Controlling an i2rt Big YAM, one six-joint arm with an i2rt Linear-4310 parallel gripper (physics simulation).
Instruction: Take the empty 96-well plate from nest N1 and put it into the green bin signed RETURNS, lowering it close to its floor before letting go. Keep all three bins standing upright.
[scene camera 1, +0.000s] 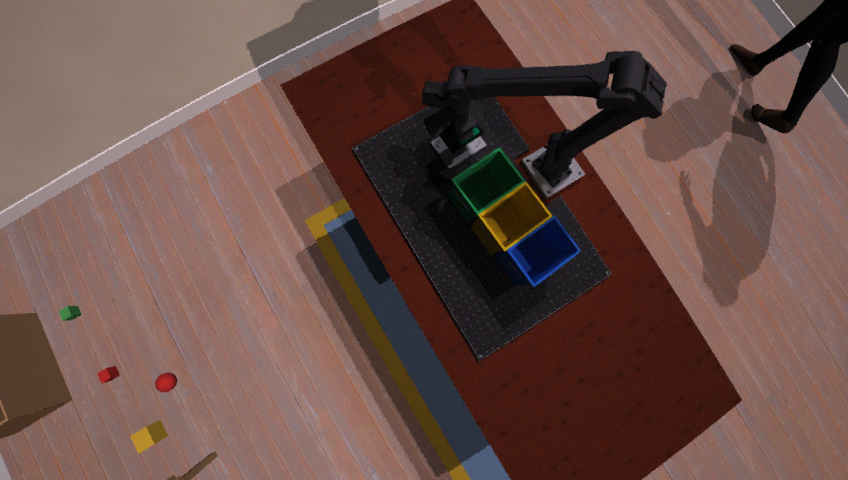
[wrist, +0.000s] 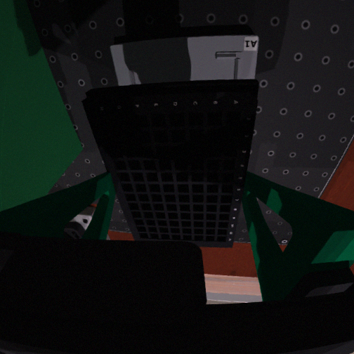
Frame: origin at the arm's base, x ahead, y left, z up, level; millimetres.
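Seen in the pictures: gripper, between the fingertips: (scene camera 1: 459, 133); arm's base, origin of its link: (scene camera 1: 551, 168).
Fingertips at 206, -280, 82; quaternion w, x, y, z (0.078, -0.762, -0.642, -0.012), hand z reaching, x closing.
Observation:
Pixels of each thing's middle, then the offset from my fingertips to it, as dx, dy, dz. Level surfaces: height alone.
- nest, middle of its body: (scene camera 1: 458, 144) -8, +3, -88
- green bin, middle of its body: (scene camera 1: 482, 189) +66, +191, -5
- yellow bin, middle of its body: (scene camera 1: 507, 221) +75, +320, -5
- blue bin, middle of its body: (scene camera 1: 533, 253) +78, +450, -5
- black perforated board, height of its surface: dz -94
- red-brown table, height of its surface: dz -108
My gripper (scene camera 1: 462, 135) (wrist: 177, 178) is shut on the black 96-well plate, its green fingers on the two long sides. The plate (wrist: 180, 200) looks level, raised above the grey nest with the A1 label; its wells look dark and their contents cannot be told. The nest (scene camera 1: 455, 159) (wrist: 215, 62) shows beyond the plate's far edge in the wrist view. The green bin (scene camera 1: 490, 178) (wrist: 35, 125) stands upright close beside the nest, at the left in the wrist view. The yellow bin (scene camera 1: 516, 214) and blue bin (scene camera 1: 544, 252) stand upright in line with it. Bin signs are not readable.
The bins and nest stand on a black perforated board (scene camera 1: 571, 282) on the red-brown table (scene camera 1: 624, 356). The arm's base plate (scene camera 1: 570, 173) is close to the green and yellow bins. A person's legs (scene camera 1: 812, 71) show at the upper right, off the table.

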